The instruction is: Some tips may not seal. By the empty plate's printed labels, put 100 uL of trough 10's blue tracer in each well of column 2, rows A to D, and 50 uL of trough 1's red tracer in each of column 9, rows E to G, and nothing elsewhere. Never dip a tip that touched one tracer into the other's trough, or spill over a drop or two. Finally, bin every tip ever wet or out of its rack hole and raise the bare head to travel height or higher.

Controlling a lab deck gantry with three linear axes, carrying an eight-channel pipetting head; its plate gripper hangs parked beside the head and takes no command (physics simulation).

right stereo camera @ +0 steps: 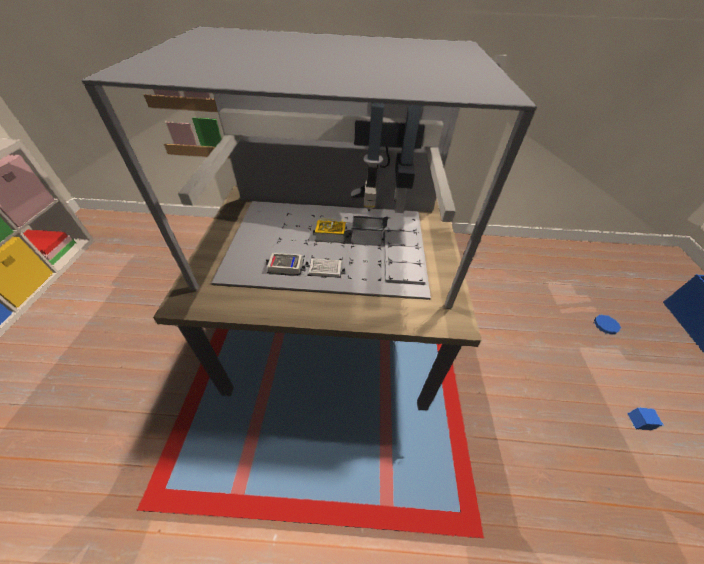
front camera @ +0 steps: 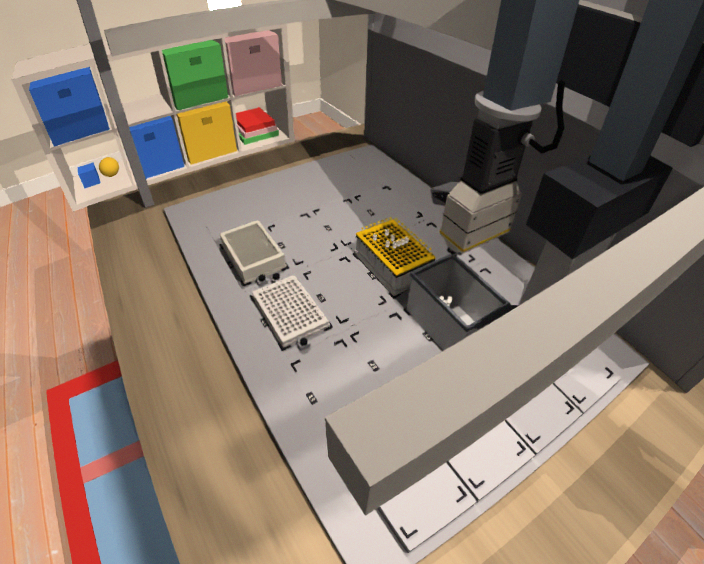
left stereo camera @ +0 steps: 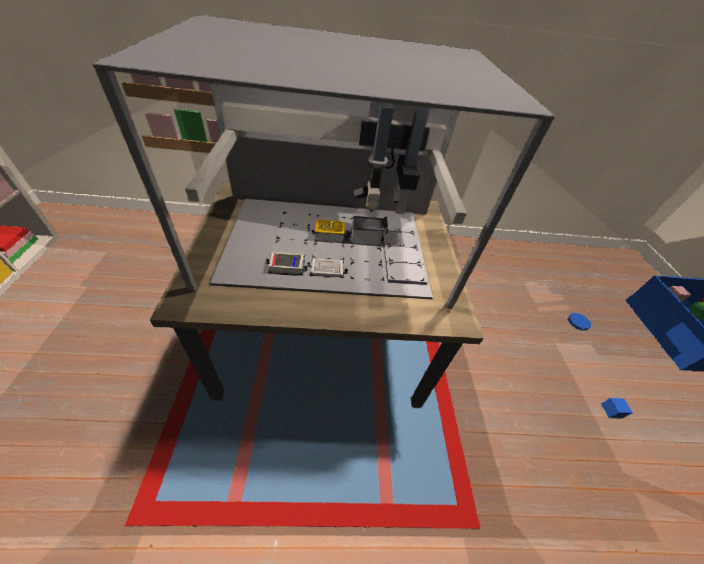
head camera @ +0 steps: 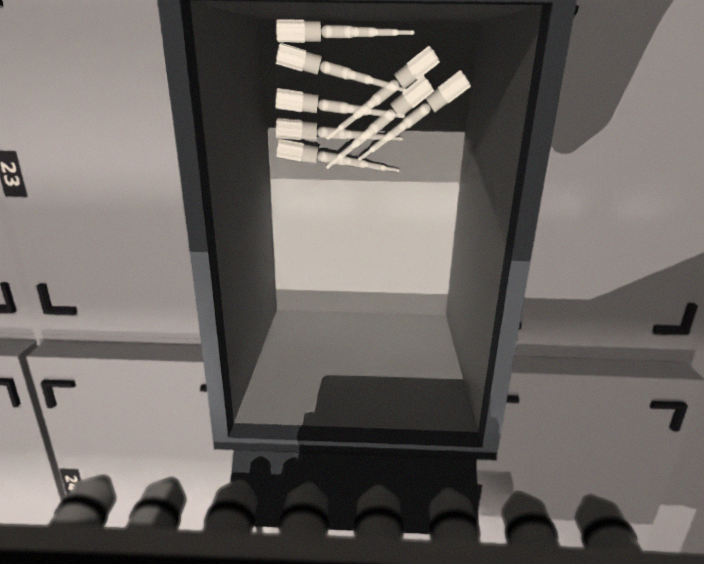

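Note:
The pipetting head hangs behind the bin. In the head camera its eight nozzles are bare. Several white tips lie criss-cross at one end of the bin. The yellow tip rack bears white shapes, too small to tell upright or lying. The trough block shows red at left and blue at right. The white plate shows no readable well colour. The parked gripper is partly hidden, its opening unclear.
A pale beam crosses the front view and hides part of the deck. White carrier panels lie along the deck's right side. The dark back wall stands behind the head. Frame posts rise from the table.

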